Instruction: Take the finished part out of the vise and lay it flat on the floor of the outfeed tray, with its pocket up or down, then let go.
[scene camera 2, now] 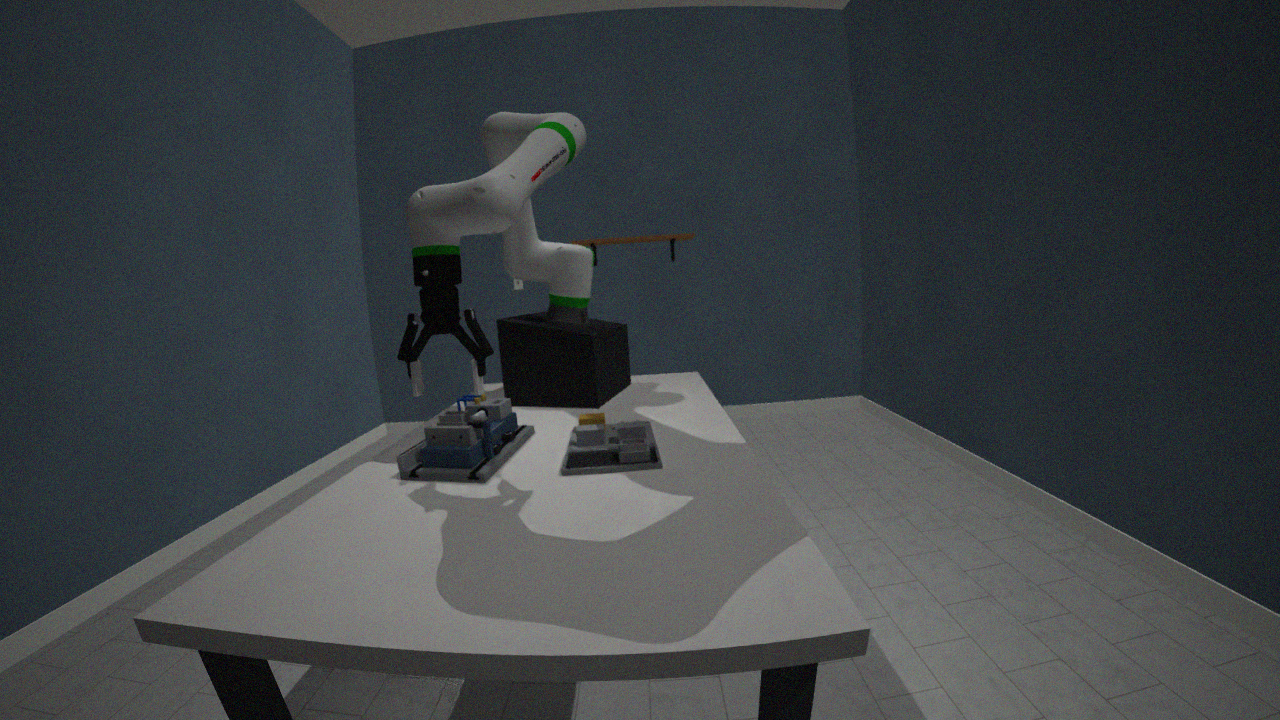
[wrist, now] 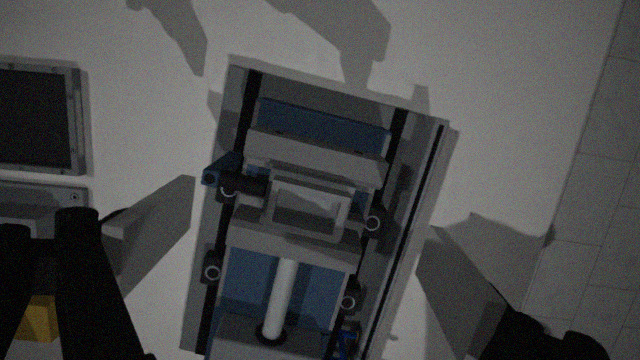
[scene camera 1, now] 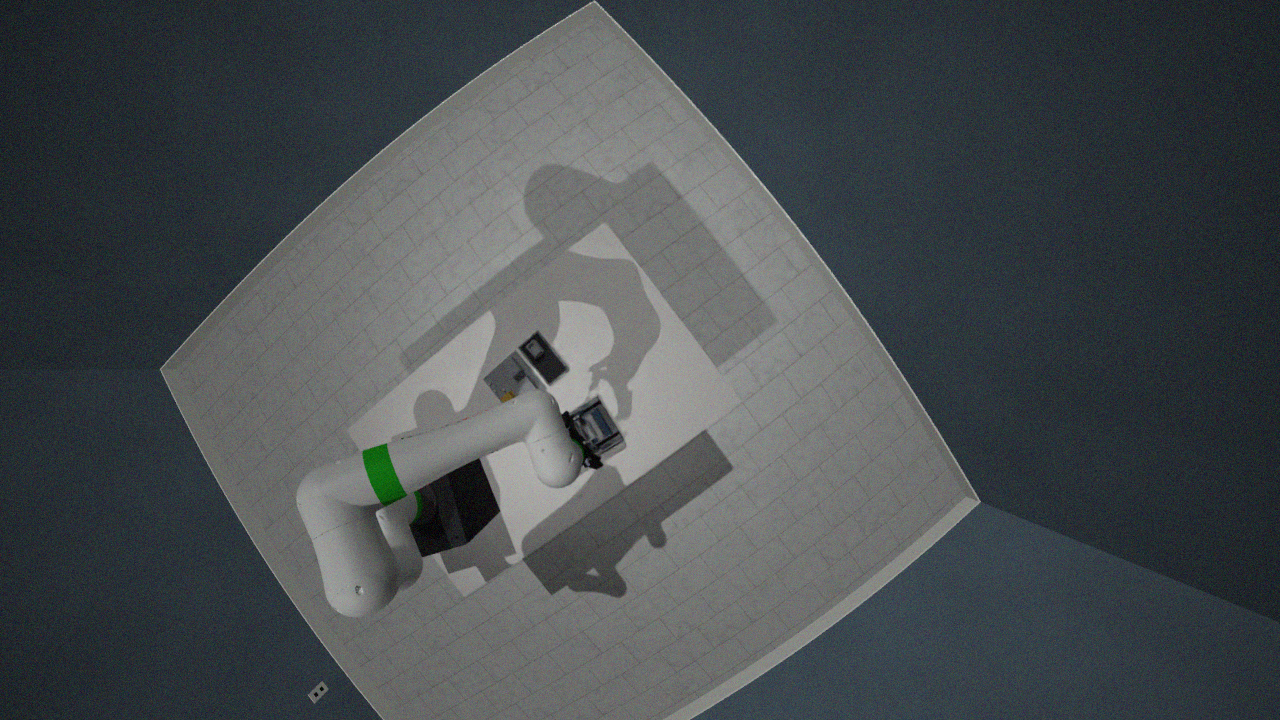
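Seen in the pictures: gripper, fingertip midpoint: (scene camera 2: 448,394) (wrist: 309,226) (scene camera 1: 586,435); arm's base at its link origin: (scene camera 2: 566,323) (scene camera 1: 418,501).
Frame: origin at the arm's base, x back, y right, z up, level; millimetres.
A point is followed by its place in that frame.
The finished part (wrist: 343,215) @(y 265, x -544, z -126 mm), a grey block with a rectangular pocket facing up, sits between the jaws of the vise (scene camera 1: 597,425) @(y 246, x -588, z -149 mm) (scene camera 2: 452,436) @(y 237, x -590, z -161 mm) (wrist: 315,150) @(y 246, x -584, z -145 mm). My gripper (scene camera 1: 581,438) @(y 243, x -552, z -85 mm) (scene camera 2: 447,392) @(y 243, x -552, z -85 mm) (wrist: 309,226) @(y 243, x -552, z -85 mm) is wide open and empty, pointing down above the vise. In the wrist view its fingers stand on either side of the vise, with the part between them in the picture and lower down. A dark-floored tray (scene camera 1: 553,348) @(y -73, x -655, z -230 mm) (scene camera 2: 613,467) @(y -71, x -654, z -230 mm) (wrist: 76,120) @(y 23, x -598, z -231 mm), which looks like the outfeed tray, stands beside the vise. A grey block lies in it in scene camera 1.
A grey plate (scene camera 1: 497,377) @(y -150, x -425, z -233 mm) (wrist: 45,194) @(y -21, x -526, z -233 mm) with small blocks and a yellow block (scene camera 1: 507,395) @(y -66, x -417, z -196 mm) (scene camera 2: 591,419) @(y -44, x -427, z -199 mm) (wrist: 41,317) @(y -21, x -411, z -197 mm) adjoins the tray. A dark clamp cylinder (wrist: 247,184) @(y 198, x -560, z -145 mm) sits at the part's left side. Blue hoses (wrist: 345,345) rise beside the vise. The black pedestal (scene camera 2: 550,362) @(y 56, x -121, z -103 mm) stands behind.
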